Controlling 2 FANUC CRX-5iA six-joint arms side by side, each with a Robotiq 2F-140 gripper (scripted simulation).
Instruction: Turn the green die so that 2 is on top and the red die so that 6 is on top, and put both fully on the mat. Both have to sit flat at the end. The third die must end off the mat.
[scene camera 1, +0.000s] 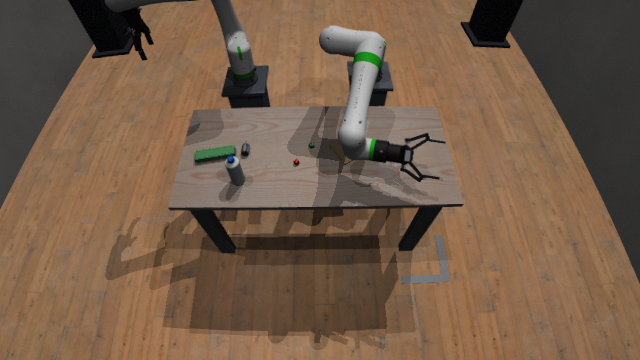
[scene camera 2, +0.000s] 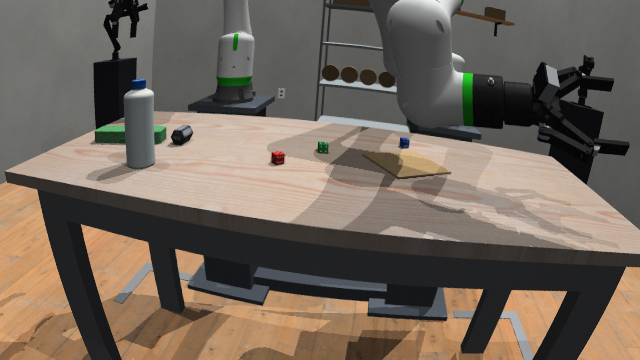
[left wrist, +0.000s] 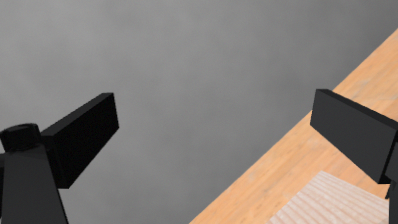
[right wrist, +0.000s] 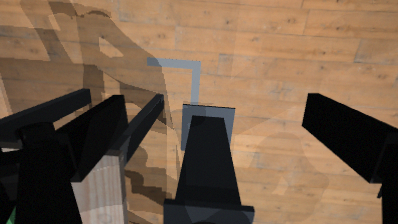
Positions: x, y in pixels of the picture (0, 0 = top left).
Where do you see my left gripper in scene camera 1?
442, 160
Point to my left gripper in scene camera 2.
619, 114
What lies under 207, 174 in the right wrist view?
A dark pedestal.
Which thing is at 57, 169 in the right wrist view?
My right gripper.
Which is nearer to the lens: the tan mat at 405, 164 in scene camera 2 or the bottle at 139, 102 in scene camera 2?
The bottle.
